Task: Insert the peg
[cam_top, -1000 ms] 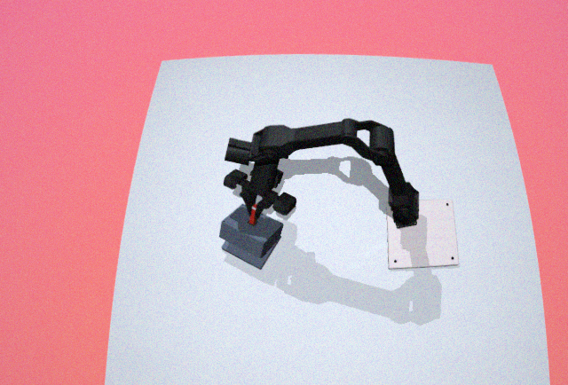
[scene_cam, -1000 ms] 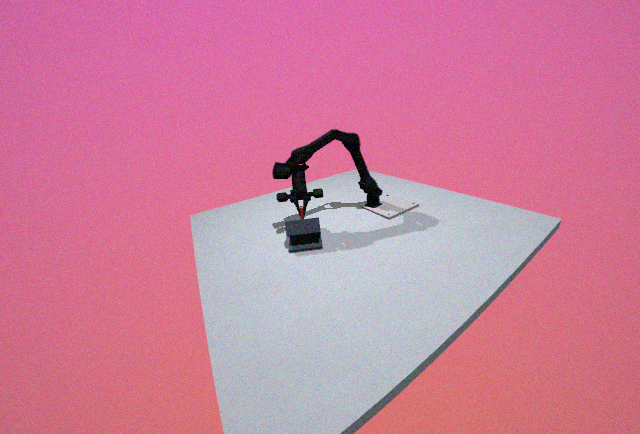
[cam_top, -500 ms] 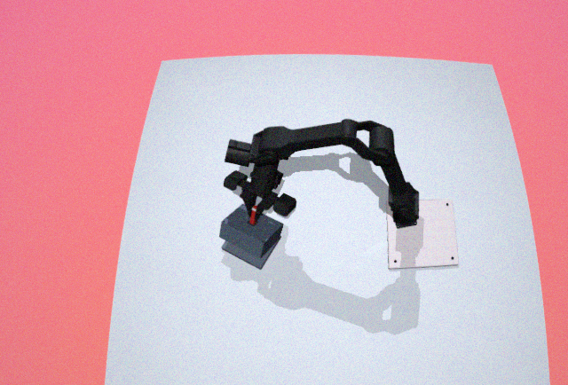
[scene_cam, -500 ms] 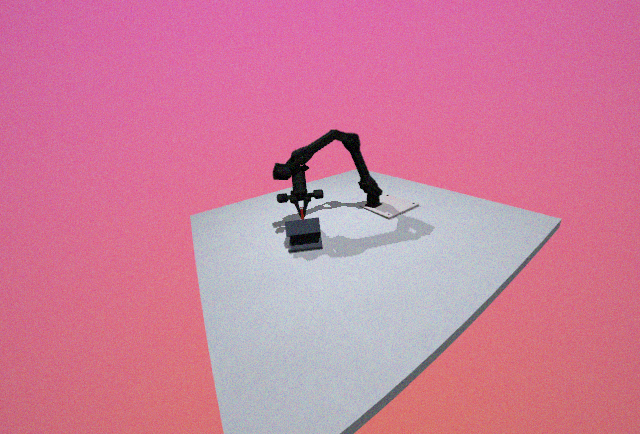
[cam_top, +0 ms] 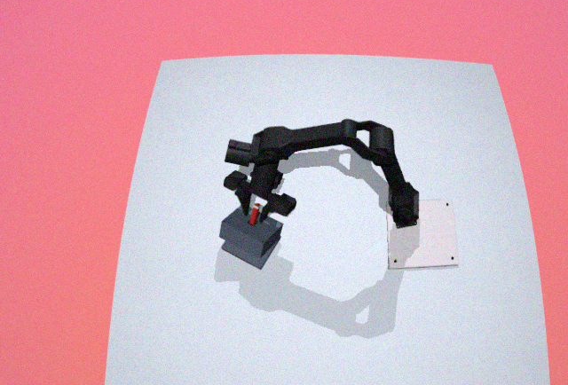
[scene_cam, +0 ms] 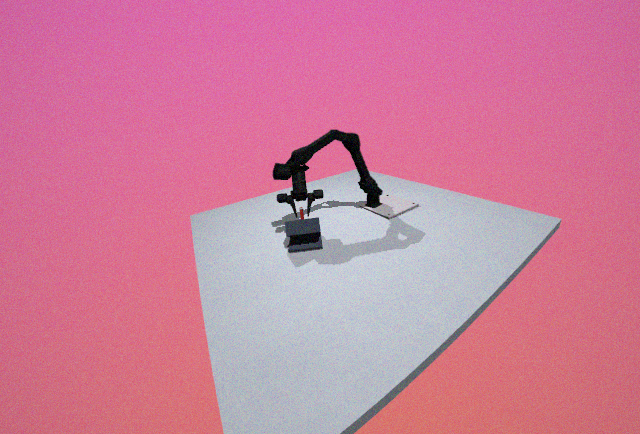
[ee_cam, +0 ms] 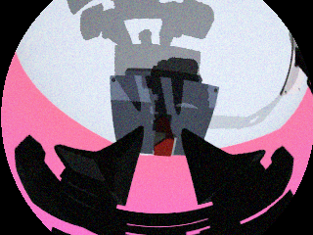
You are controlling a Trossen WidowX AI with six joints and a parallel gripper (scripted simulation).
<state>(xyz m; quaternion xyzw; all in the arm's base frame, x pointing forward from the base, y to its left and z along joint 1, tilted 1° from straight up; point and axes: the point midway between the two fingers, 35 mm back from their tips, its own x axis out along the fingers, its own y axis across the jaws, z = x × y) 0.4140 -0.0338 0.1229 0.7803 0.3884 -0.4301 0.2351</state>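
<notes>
Right now the peg is 1 cm behind my gripper tip, 1 cm to the right of it and 1 cm above it. From my gripper tip the other things lie so: sloped panel (1 cm ahead, 2 cm to the left, 4 cm below).
</notes>
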